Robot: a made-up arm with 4 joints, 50 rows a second.
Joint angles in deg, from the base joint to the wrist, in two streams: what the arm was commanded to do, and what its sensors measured. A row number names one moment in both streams.
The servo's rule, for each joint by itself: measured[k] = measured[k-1] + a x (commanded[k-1-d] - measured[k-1]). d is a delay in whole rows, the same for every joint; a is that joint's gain. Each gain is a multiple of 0.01, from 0.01 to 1. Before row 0 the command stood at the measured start. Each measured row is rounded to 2 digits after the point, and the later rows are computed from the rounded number. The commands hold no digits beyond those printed.
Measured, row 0: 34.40, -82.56, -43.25, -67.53
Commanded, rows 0 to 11: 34.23, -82.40, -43.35, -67.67; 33.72, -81.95, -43.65, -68.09; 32.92, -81.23, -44.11, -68.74; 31.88, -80.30, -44.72, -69.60; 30.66, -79.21, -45.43, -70.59; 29.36, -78.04, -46.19, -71.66; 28.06, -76.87, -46.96, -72.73; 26.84, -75.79, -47.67, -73.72; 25.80, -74.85, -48.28, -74.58; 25.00, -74.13, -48.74, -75.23; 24.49, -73.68, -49.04, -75.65; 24.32, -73.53, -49.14, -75.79
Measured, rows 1 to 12: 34.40, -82.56, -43.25, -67.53; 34.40, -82.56, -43.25, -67.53; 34.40, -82.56, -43.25, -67.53; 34.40, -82.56, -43.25, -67.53; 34.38, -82.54, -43.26, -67.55; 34.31, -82.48, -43.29, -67.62; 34.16, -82.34, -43.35, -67.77; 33.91, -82.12, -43.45, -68.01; 33.55, -81.80, -43.59, -68.35; 33.09, -81.39, -43.77, -68.78; 32.54, -80.89, -43.99, -69.29; 31.91, -80.33, -44.25, -69.87
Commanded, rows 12 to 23: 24.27, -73.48, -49.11, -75.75; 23.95, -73.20, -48.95, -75.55; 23.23, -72.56, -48.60, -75.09; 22.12, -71.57, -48.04, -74.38; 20.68, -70.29, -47.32, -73.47; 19.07, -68.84, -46.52, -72.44; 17.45, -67.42, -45.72, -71.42; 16.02, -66.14, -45.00, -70.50; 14.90, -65.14, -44.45, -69.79; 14.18, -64.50, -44.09, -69.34; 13.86, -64.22, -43.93, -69.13; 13.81, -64.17, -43.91, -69.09
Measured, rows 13 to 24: 31.24, -79.73, -44.53, -70.48; 30.55, -79.11, -44.82, -71.10; 29.88, -78.51, -45.12, -71.69; 29.27, -77.96, -45.40, -72.22; 28.72, -77.47, -45.66, -72.68; 28.20, -77.00, -45.89, -73.05; 27.65, -76.51, -46.08, -73.32; 27.04, -75.97, -46.22, -73.46; 26.34, -75.35, -46.30, -73.46; 25.54, -74.63, -46.32, -73.33; 24.65, -73.84, -46.28, -73.08; 23.70, -72.99, -46.19, -72.74
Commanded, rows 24 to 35: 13.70, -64.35, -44.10, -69.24; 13.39, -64.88, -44.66, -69.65; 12.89, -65.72, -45.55, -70.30; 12.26, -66.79, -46.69, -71.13; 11.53, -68.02, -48.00, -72.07; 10.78, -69.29, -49.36, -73.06; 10.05, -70.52, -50.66, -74.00; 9.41, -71.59, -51.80, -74.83; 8.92, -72.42, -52.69, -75.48; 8.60, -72.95, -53.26, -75.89; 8.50, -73.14, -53.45, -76.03; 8.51, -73.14, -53.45, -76.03
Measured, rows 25 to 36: 22.73, -72.13, -46.07, -72.36; 21.79, -71.29, -45.93, -71.97; 20.92, -70.51, -45.79, -71.60; 20.14, -69.81, -45.66, -71.27; 19.43, -69.21, -45.55, -71.01; 18.77, -68.73, -45.49, -70.83; 18.12, -68.40, -45.49, -70.76; 17.48, -68.22, -45.57, -70.81; 16.83, -68.20, -45.74, -70.97; 16.16, -68.32, -45.99, -71.24; 15.49, -68.56, -46.32, -71.60; 14.82, -68.89, -46.70, -72.02
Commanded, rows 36 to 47: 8.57, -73.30, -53.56, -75.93; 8.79, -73.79, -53.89, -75.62; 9.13, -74.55, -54.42, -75.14; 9.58, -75.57, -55.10, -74.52; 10.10, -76.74, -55.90, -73.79; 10.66, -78.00, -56.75, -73.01; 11.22, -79.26, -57.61, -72.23; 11.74, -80.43, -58.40, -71.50; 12.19, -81.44, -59.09, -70.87; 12.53, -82.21, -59.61, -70.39; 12.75, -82.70, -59.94, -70.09; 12.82, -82.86, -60.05, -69.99
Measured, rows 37 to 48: 14.17, -69.28, -47.12, -72.47; 13.56, -69.68, -47.55, -72.91; 13.00, -70.06, -47.96, -73.32; 12.51, -70.40, -48.34, -73.67; 12.08, -70.72, -48.71, -73.96; 11.72, -71.06, -49.07, -74.18; 11.44, -71.44, -49.44, -74.30; 11.24, -71.89, -49.84, -74.33; 11.11, -72.42, -50.26, -74.26; 11.06, -73.03, -50.71, -74.10; 11.08, -73.72, -51.19, -73.86; 11.15, -74.46, -51.69, -73.55
